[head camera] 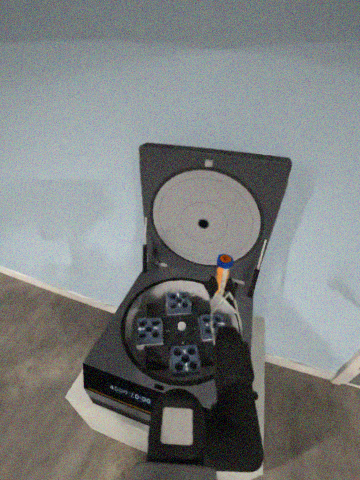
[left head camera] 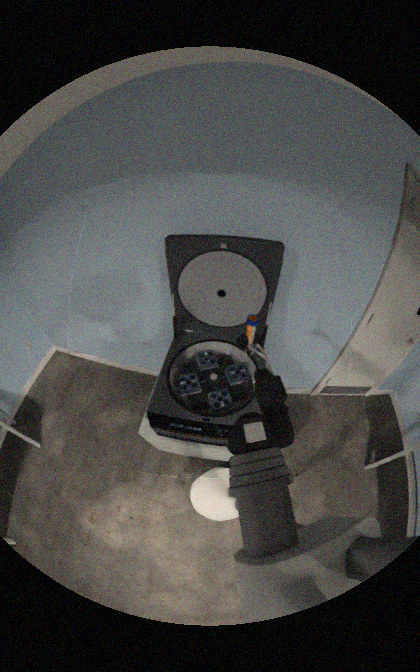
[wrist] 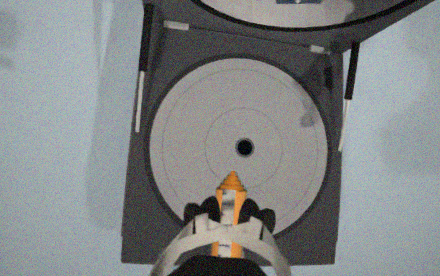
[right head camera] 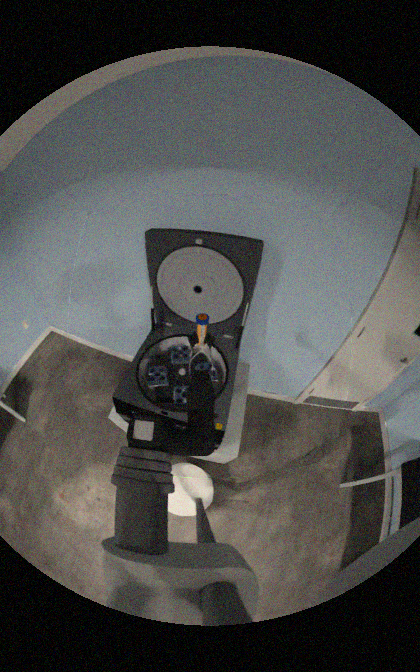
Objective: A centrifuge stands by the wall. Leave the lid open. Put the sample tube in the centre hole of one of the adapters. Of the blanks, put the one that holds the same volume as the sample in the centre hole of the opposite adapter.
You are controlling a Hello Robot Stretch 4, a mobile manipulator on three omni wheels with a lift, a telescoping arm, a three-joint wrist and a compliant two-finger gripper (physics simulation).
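Places are measured from the robot's base along level axes (x ahead, y right, z down), in millimetres.
Pixels of known places: gripper, fingertip midpoint: (head camera: 220,279) (wrist: 229,213).
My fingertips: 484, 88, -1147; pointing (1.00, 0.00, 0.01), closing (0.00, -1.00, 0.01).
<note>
Ahead of a thing's pixels: the offset from my fingertips to its top centre, as dx, dy, dz. "spot": to the spot under its first point.
The centrifuge @[spot: +7, -308, +367] (head camera: 117,345) (left head camera: 162,400) (right head camera: 130,387) stands by the wall, its dark lid (head camera: 149,175) (left head camera: 172,250) (right head camera: 154,245) (wrist: 135,235) open. Several blue adapters sit in its rotor: a back one @[+254, -104, +401] (head camera: 178,303), a left one @[+106, -214, +402] (head camera: 150,330), a front one @[-3, -66, +402] (head camera: 185,358) and a right one @[+144, +42, +400] (head camera: 206,327), partly hidden by my gripper. My gripper (head camera: 222,288) (left head camera: 250,342) (right head camera: 201,343) (wrist: 229,213) is shut on an orange tube @[-14, +0, -76] (head camera: 223,276) (left head camera: 251,332) (right head camera: 202,330) (wrist: 239,200) with a blue cap, held roughly upright, cap up, above the bowl's back right. Its volume marks are unreadable. No other tube shows.
A pale stand (head camera: 120,431) (right head camera: 232,445) carries the centrifuge. A white disc (left head camera: 212,495) (right head camera: 192,487) lies in front on the floor. The blue wall (head camera: 75,150) rises behind. A pale door (left head camera: 380,320) (right head camera: 370,325) is at the right. My wrist hangs over the centrifuge's front right.
</note>
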